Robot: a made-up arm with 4 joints. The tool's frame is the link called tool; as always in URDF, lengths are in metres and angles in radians. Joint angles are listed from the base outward.
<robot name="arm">
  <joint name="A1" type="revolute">
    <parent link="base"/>
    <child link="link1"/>
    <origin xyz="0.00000 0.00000 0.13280" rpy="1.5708 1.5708 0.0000"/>
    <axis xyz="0 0 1"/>
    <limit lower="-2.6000" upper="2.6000"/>
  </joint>
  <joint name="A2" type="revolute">
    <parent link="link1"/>
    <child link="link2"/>
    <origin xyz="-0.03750 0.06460 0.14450" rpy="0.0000 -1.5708 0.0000"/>
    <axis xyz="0 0 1"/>
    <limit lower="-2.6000" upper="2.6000"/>
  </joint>
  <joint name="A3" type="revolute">
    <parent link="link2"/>
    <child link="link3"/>
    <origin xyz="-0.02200 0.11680 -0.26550" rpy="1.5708 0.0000 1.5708"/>
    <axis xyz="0 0 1"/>
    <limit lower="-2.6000" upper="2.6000"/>
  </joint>
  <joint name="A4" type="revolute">
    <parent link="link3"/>
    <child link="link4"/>
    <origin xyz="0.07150 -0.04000 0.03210" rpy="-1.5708 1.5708 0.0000"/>
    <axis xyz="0 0 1"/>
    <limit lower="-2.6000" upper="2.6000"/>
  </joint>
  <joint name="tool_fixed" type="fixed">
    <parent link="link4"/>
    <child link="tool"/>
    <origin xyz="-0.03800 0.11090 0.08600" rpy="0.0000 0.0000 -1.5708"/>
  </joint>
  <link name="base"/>
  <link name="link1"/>
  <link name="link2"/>
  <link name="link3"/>
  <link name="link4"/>
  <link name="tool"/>
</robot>
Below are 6 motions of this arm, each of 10 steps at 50 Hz.
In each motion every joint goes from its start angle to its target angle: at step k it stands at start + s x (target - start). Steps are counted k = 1, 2, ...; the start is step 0. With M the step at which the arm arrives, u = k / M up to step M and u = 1 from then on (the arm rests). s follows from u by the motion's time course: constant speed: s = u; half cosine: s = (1 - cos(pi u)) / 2; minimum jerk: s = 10 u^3 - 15 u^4 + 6 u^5.
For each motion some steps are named. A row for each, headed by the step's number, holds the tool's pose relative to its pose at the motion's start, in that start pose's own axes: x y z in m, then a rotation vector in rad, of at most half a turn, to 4 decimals.
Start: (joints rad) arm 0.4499 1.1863 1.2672 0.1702
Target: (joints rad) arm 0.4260 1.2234 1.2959 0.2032
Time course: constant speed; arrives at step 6
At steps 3, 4, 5, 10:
3: -0.0010 0.0024 -0.0011 0.0189 -0.0135 0.0113
4: -0.0013 0.0032 -0.0015 0.0251 -0.0182 0.0150
5: -0.0016 0.0041 -0.0019 0.0313 -0.0228 0.0186
10: -0.0019 0.0049 -0.0023 0.0375 -0.0276 0.0222

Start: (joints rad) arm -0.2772 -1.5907 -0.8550 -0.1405
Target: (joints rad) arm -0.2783 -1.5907 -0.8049 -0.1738
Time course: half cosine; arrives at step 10
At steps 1, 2, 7, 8, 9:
1: -0.0001 0.0001 -0.0001 0.0002 -0.0012 -0.0008
2: -0.0003 0.0003 -0.0002 0.0006 -0.0047 -0.0033
7: -0.0027 0.0026 -0.0018 0.0055 -0.0394 -0.0271
8: -0.0031 0.0029 -0.0021 0.0064 -0.0449 -0.0309
9: -0.0033 0.0031 -0.0022 0.0069 -0.0484 -0.0333

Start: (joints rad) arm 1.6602 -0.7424 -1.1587 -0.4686
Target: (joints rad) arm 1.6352 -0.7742 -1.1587 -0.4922
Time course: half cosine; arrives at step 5
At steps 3, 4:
3: 0.0032 -0.0018 -0.0029 0.0075 0.0173 -0.0340
4: 0.0044 -0.0025 -0.0040 0.0103 0.0239 -0.0471

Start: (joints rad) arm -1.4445 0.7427 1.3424 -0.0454
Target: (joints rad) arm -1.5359 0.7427 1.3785 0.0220
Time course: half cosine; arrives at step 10
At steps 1, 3, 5, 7, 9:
1: -0.0004 0.0002 0.0003 0.0003 0.0008 0.0002
3: -0.0033 0.0016 0.0026 0.0026 0.0065 0.0015
5: -0.0079 0.0039 0.0064 0.0063 0.0158 0.0035
7: -0.0124 0.0063 0.0103 0.0100 0.0250 0.0056
9: -0.0151 0.0079 0.0127 0.0122 0.0306 0.0068

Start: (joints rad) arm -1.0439 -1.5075 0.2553 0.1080
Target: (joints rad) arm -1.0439 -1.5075 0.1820 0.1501
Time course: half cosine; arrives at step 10
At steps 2, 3, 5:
2: 0.0005 -0.0005 0.0002 0.0008 0.0070 0.0040
3: 0.0010 -0.0010 0.0005 0.0017 0.0150 0.0087
5: 0.0025 -0.0025 0.0012 0.0043 0.0364 0.0210

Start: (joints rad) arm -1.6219 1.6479 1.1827 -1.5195
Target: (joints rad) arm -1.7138 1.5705 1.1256 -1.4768
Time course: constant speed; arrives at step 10
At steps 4, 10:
4: -0.0032 0.0021 -0.0033 -0.0214 -0.0130 -0.0288
10: -0.0079 0.0051 -0.0079 -0.0558 -0.0296 -0.0726

